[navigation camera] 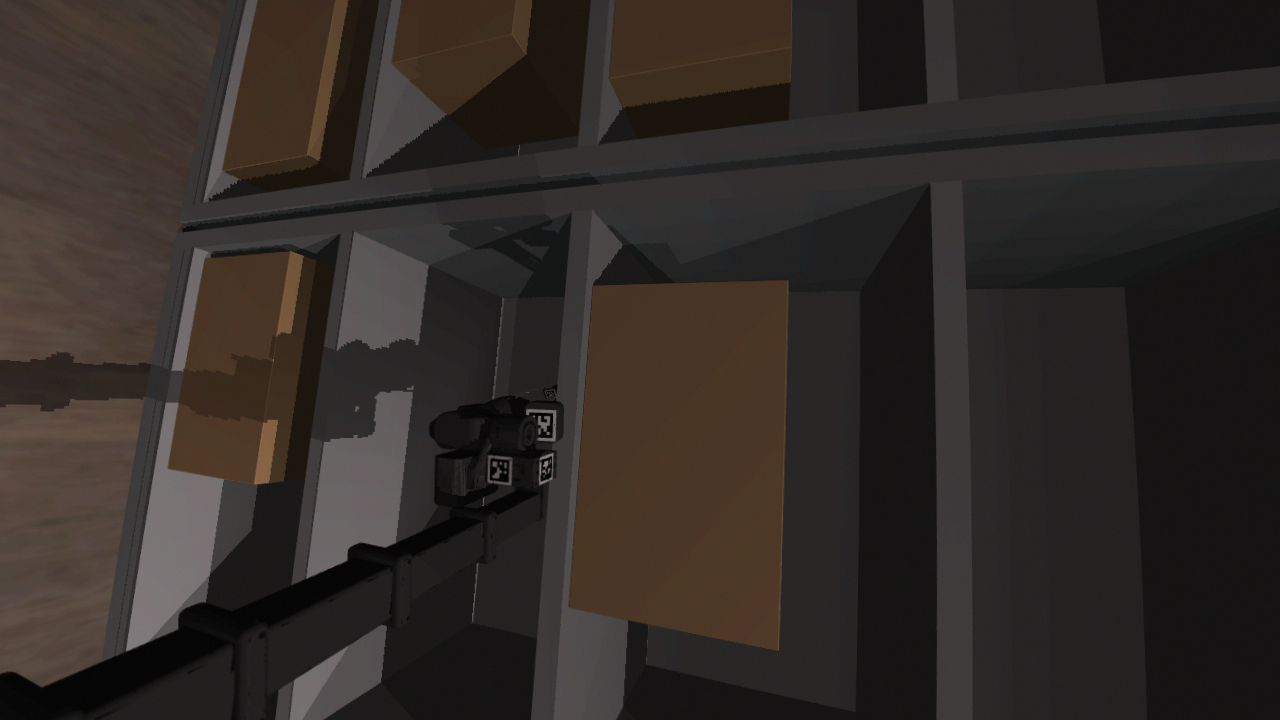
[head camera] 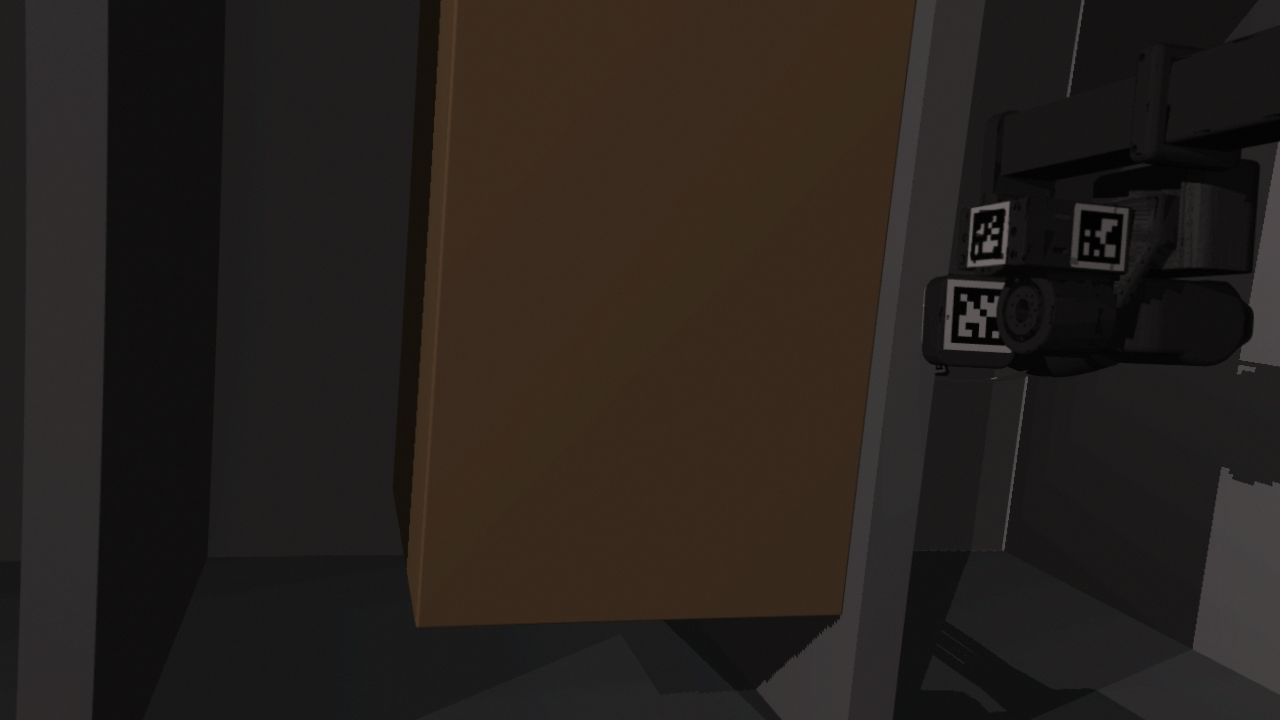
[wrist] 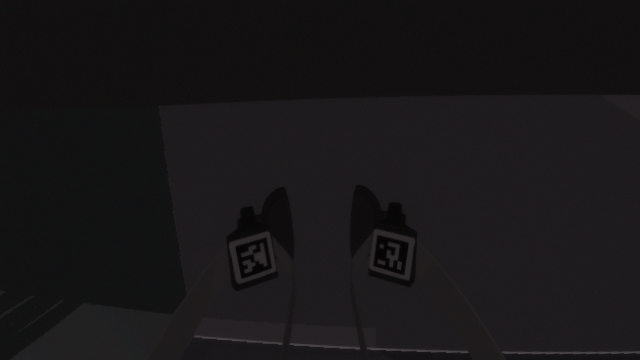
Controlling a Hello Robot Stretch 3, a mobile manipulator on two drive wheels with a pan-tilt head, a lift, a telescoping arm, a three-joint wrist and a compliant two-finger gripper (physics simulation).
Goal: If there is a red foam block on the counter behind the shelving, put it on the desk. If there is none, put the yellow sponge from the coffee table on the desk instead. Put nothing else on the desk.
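Frame: origin at the robot's base, x ahead, y left, z up, level; centimetres.
Where they show: gripper, fingertip midpoint: [wrist: 321, 211].
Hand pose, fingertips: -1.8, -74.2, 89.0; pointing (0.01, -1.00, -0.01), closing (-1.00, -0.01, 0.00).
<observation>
Things, the pixels of their top centre, and the offset from my fingertips, as dx, dy, dz. "spot": a spot on its surface instead. Level surfaces: height alone.
- shelving, surface spot: [head camera: 58, 358] spot: +4.7, +16.4, +54.5
- large brown box, top centre: [head camera: 421, 229] [navigation camera: 782, 450] -4.3, +0.8, +37.1
- Wooden floor, surface height: dz -89.0
My gripper [wrist: 321, 211] is open in the wrist view, its two fingertips apart with a dark grey shelf surface behind them. In the head and navigation views the wrist and arm reach into a shelving compartment beside a large brown box, and the fingertips are hidden there. The shelving [head camera: 58, 358] [navigation camera: 950, 447] is grey with several compartments. The red foam block, the yellow sponge, the counter, the coffee table and the desk do not show in these views.
The large brown box [head camera: 644, 313] [navigation camera: 680, 447] stands next to the wrist, across a grey divider [navigation camera: 559, 537]. Another brown box [navigation camera: 228, 358] lies in the compartment at the left, and more boxes are in the upper row. Wooden floor [navigation camera: 71, 537] shows at the left edge.
</observation>
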